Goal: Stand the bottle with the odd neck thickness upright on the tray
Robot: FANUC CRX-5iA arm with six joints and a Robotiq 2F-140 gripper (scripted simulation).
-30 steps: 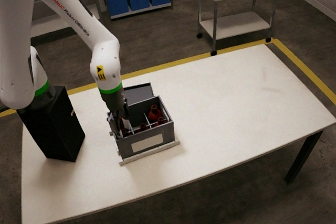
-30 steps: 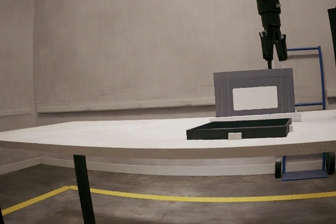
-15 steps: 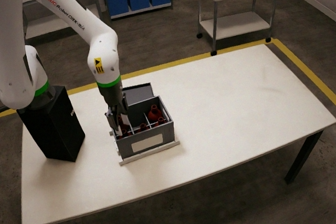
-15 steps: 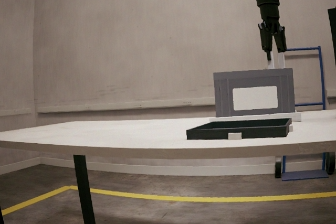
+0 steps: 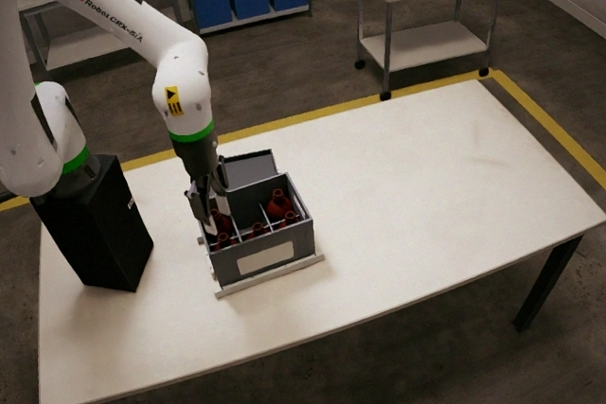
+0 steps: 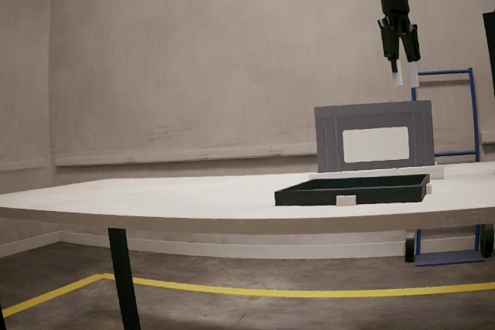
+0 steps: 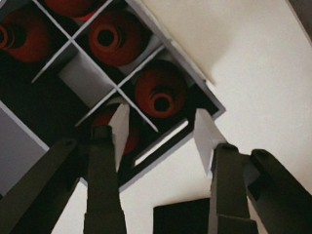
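Right now my hand is 10 mm short of the bottle, 90 mm to the right of it and 160 mm above it. Round my hand: crate (90 mm ahead, 30 mm to the left, 170 mm below); then dark tray (160 mm ahead, 310 mm to the left, 240 mm below).
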